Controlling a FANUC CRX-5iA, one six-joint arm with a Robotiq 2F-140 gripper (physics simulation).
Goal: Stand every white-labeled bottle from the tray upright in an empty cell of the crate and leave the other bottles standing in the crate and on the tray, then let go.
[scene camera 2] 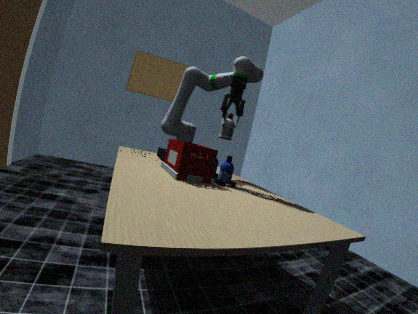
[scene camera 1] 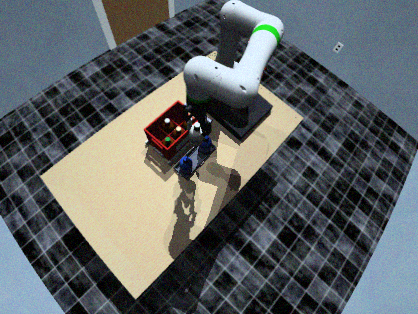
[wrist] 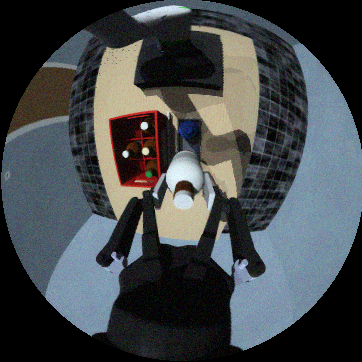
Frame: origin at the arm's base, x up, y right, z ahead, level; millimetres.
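Seen in the pictures: gripper, fingertip midpoint: [scene camera 2: 228, 125] [scene camera 1: 195, 133] [wrist: 184, 179]; arm's base, link origin: [wrist: 174, 44].
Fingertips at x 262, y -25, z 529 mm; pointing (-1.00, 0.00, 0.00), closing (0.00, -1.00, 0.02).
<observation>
Pixels of each thing's top centre, then the offset from my fingertips to it. "*": a spot on its surface instead. Level surfaces: height alone.
- white-labeled bottle, top centre: [wrist: 182, 201] [scene camera 1: 197, 124] [scene camera 2: 231, 113] dx +75, dy +0, dz -6 mm
- red crate, top centre: [wrist: 133, 152] [scene camera 2: 191, 143] [scene camera 1: 172, 123] dx -149, dy +185, dz -35 mm
- dark tray, surface spot: [scene camera 1: 196, 161] * dx -319, dy -24, dz +6 mm
- wooden table, surface height: dx -324 mm
My gripper [scene camera 2: 229, 119] [wrist: 184, 179] is shut on a white-labeled bottle [scene camera 1: 196, 130] [scene camera 2: 226, 130] [wrist: 185, 172] with a white cap. It holds the bottle nearly upright, high above the tray. The red crate [scene camera 1: 151, 137] [scene camera 2: 199, 162] [wrist: 115, 152] stands beside the tray and holds several capped bottles, with white, cream and green caps. Two blue bottles stand on the dark tray [scene camera 1: 196, 161]: one blue bottle [scene camera 1: 186, 165] [scene camera 2: 226, 171] at the near end and another blue bottle [scene camera 1: 205, 144] [wrist: 188, 129] at the far end. In the wrist view the held bottle hides part of the tray.
The robot's dark base plate [scene camera 1: 242, 120] [wrist: 179, 80] stands on the wooden table [scene camera 1: 100, 200] [scene camera 2: 200, 220] beyond the crate and tray. A grey strip-like object lies between the crate and the tray. The arm's shadow falls across the table beside the tray.
</observation>
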